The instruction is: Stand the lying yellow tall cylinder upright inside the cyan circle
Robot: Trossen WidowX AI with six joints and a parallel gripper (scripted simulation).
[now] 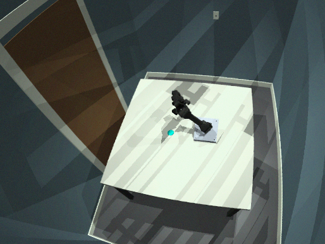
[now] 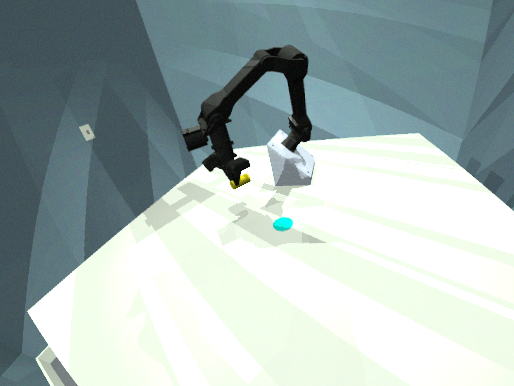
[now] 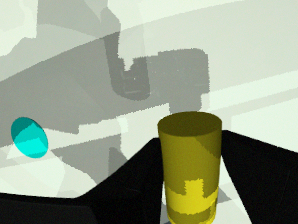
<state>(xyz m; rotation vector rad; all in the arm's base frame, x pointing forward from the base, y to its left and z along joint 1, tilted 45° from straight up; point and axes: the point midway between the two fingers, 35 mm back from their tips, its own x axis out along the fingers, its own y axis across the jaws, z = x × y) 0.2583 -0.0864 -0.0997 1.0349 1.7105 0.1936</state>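
The cyan circle is 18 cm to the left of my gripper tip, 9 cm below it and 8 cm ahead of it. Also, from my gripper tip: yellow cylinder: 2 cm behind, 1 cm to the left.
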